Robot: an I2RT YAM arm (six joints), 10 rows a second.
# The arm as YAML. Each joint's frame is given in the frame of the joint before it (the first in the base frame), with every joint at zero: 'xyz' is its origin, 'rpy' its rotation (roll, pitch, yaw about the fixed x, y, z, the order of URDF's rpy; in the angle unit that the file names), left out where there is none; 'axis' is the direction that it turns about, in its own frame. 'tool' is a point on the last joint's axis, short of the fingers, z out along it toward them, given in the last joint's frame.
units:
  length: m
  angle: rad
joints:
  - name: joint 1
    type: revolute
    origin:
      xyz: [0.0, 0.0, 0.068]
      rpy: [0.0, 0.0, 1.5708]
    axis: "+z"
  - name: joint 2
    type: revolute
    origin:
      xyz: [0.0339, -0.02, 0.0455]
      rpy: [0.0, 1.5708, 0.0]
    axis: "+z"
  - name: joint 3
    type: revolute
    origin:
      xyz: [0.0, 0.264, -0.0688]
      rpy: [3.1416, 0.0, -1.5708]
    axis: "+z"
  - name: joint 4
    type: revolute
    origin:
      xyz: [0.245, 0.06, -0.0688]
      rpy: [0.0, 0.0, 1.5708]
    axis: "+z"
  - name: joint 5
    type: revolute
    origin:
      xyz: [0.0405, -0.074, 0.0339]
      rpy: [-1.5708, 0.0, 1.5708]
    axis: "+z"
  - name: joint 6
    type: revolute
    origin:
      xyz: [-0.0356, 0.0, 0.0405]
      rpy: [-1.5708, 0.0, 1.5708]
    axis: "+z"
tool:
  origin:
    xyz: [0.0, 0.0, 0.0]
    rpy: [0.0, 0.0, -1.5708]
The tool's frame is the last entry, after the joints.
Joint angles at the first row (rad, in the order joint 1, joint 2, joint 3, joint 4, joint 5, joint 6):
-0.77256 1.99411 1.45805 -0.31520 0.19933 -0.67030
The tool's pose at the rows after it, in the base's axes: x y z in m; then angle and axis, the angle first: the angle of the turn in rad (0 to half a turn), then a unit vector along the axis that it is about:
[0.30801, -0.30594, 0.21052, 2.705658, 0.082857, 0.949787, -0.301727]
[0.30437, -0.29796, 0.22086, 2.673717, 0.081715, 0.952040, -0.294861]
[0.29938, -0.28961, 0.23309, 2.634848, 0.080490, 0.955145, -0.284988]
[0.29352, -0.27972, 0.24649, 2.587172, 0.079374, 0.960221, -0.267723]
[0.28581, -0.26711, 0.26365, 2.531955, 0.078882, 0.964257, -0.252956]
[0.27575, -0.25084, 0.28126, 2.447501, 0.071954, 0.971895, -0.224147]
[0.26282, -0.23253, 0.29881, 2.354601, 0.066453, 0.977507, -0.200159]
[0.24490, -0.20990, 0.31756, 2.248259, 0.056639, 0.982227, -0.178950]
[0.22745, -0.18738, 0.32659, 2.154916, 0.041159, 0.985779, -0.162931]
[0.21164, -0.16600, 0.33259, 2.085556, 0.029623, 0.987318, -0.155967]
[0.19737, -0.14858, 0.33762, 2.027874, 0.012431, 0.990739, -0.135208]
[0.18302, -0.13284, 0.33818, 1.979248, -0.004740, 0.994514, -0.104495]
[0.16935, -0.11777, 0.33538, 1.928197, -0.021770, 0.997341, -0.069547]
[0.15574, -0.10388, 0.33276, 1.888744, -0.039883, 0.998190, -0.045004]
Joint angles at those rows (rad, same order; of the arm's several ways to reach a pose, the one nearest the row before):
-0.76786 1.95124 1.44243 -0.33039 0.17361 -0.66047
-0.76258 1.90781 1.42166 -0.34077 0.14620 -0.64846
-0.75952 1.85872 1.40246 -0.35683 0.10892 -0.63478
-0.75638 1.80442 1.38446 -0.38204 0.05641 -0.61426
-0.75109 1.73536 1.36323 -0.40808 0.00547 -0.59013
-0.74635 1.65172 1.32945 -0.42866 -0.08620 -0.56108
-0.74173 1.55417 1.28204 -0.43183 -0.17243 -0.52603
-0.73718 1.43080 1.21892 -0.42543 -0.26198 -0.48941
-0.72889 1.31103 1.13474 -0.39467 -0.33557 -0.46094
-0.71340 1.19983 1.06102 -0.37299 -0.37322 -0.43331
-0.70580 1.10925 1.01369 -0.37928 -0.43308 -0.41378
-0.70410 1.02387 0.96340 -0.39119 -0.50515 -0.39310
-0.70257 0.93793 0.90389 -0.38932 -0.58137 -0.36427
-0.70217 0.85334 0.85329 -0.39698 -0.64078 -0.34764

